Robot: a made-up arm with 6 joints. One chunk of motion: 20 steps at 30 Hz.
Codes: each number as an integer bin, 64 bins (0 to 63) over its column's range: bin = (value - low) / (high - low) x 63, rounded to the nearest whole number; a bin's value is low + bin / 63 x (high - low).
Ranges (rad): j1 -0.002..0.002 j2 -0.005..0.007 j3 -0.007..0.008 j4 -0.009..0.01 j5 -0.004..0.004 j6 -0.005..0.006
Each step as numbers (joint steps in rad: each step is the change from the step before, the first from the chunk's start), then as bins.
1 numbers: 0.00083 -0.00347 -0.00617 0.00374 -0.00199 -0.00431
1 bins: 45 8 3 42 16 4
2 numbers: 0.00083 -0.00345 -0.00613 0.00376 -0.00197 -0.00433
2 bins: 45 8 4 42 16 4
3 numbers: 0.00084 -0.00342 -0.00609 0.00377 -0.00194 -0.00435
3 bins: 45 8 4 42 16 4
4 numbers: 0.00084 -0.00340 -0.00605 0.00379 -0.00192 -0.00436
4 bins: 45 8 4 42 16 4
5 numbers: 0.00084 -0.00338 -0.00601 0.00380 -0.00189 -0.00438
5 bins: 45 9 4 42 17 4
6 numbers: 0.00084 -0.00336 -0.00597 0.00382 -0.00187 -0.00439
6 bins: 45 9 4 43 17 3
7 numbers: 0.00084 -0.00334 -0.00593 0.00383 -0.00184 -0.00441
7 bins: 45 9 4 43 17 3
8 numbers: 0.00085 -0.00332 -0.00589 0.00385 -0.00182 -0.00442
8 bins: 45 9 5 43 17 3
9 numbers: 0.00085 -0.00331 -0.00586 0.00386 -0.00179 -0.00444
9 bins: 45 9 5 43 17 3
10 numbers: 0.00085 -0.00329 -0.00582 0.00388 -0.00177 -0.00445
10 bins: 45 9 5 43 18 3
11 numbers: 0.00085 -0.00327 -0.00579 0.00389 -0.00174 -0.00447
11 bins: 45 9 5 43 18 3
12 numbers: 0.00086 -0.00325 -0.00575 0.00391 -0.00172 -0.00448
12 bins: 45 9 5 43 18 3
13 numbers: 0.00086 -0.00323 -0.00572 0.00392 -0.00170 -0.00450
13 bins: 45 9 5 43 18 3
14 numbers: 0.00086 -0.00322 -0.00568 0.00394 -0.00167 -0.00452
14 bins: 45 9 6 43 18 3
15 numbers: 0.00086 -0.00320 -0.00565 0.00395 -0.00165 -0.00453
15 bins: 45 9 6 43 19 3
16 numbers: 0.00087 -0.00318 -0.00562 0.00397 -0.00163 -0.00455
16 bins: 45 10 6 43 19 3
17 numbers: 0.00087 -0.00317 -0.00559 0.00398 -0.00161 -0.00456
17 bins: 45 10 6 43 19 3
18 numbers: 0.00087 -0.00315 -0.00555 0.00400 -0.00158 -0.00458
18 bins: 45 10 6 43 19 2
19 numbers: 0.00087 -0.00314 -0.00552 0.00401 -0.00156 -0.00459
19 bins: 45 10 6 43 19 2
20 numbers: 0.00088 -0.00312 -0.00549 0.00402 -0.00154 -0.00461
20 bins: 45 10 6 43 19 2
